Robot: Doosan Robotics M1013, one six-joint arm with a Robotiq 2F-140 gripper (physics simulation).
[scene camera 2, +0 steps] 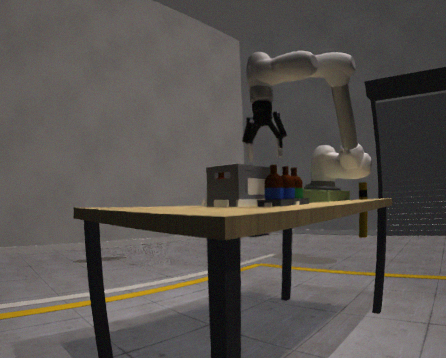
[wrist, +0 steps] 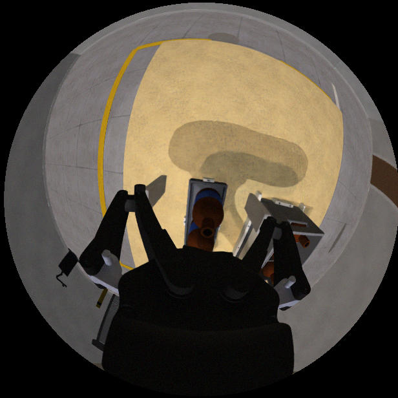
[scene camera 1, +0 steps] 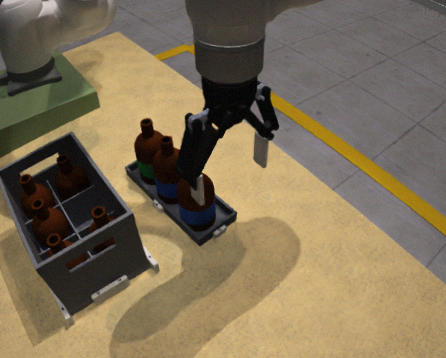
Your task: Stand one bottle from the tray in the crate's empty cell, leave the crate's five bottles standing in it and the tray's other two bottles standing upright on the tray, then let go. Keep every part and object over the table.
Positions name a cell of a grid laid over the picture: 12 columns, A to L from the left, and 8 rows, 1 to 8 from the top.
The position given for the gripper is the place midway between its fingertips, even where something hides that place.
Note:
In view: the gripper (scene camera 1: G5), a blue-banded brown bottle (scene camera 1: F5), a green-banded bottle (scene camera 1: D4), a green-banded bottle (scene camera 1: B5) and a blue-banded brown bottle (scene camera 1: B5).
The gripper is seen too in scene camera 2 (scene camera 2: H4) and in the wrist view (wrist: G4).

